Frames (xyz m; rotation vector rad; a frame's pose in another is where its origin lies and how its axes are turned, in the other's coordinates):
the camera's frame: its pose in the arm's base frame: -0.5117 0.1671 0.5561 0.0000 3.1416 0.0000
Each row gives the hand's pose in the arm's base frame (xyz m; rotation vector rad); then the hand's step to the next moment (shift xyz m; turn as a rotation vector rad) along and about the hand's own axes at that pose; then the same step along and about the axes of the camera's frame.
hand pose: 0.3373 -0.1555 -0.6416 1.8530 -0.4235 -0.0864
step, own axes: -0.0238 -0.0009 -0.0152 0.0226 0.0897 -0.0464
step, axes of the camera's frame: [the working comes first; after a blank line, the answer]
step, axes of the arm's base frame: -0.0179 0.0219 0.0005 0.0116 0.0113 0.1022

0.0179 0.0219 -0.0005 -0.0116 0.0113 -0.1022
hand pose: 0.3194 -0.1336 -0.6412 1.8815 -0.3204 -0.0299
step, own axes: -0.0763 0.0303 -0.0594 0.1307 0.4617 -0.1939
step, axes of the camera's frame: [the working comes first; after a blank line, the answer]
step, axes of the arm's base frame: -0.0690 0.0641 0.0374 0.0655 0.0131 0.5132

0.0690 0.0641 -0.0374 -0.0655 0.0131 -0.5132
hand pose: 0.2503 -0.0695 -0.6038 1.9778 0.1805 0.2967
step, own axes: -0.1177 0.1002 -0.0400 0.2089 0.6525 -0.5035
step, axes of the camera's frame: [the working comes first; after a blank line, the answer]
step, axes of the arm's base frame: -0.1250 -0.0369 0.0922 0.0496 0.2252 0.8184

0.1250 -0.0369 -0.0922 -0.0496 0.2252 -0.8184
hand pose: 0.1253 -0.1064 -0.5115 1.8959 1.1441 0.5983
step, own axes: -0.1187 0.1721 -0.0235 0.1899 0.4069 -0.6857
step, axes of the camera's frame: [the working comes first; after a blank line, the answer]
step, axes of the arm's base frame: 0.0108 -0.1378 0.1586 -0.2130 0.3430 0.7133

-0.0108 -0.1378 -0.1586 0.2130 0.3430 -0.7133
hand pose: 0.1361 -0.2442 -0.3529 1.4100 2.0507 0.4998
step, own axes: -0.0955 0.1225 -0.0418 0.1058 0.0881 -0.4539
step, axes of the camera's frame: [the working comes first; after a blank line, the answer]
step, axes of the arm's base frame: 0.0840 -0.0429 0.1303 -0.2639 0.1421 0.3676

-0.0840 -0.0429 -0.1303 0.2639 0.1421 -0.3676
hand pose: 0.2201 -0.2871 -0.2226 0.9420 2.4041 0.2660
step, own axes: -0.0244 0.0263 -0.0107 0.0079 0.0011 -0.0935
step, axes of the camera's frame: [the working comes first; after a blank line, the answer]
step, axes of the arm's base frame: 0.0240 0.0030 0.0286 -0.0556 0.0073 0.0752

-0.0240 0.0030 -0.0286 0.0556 0.0073 -0.0752
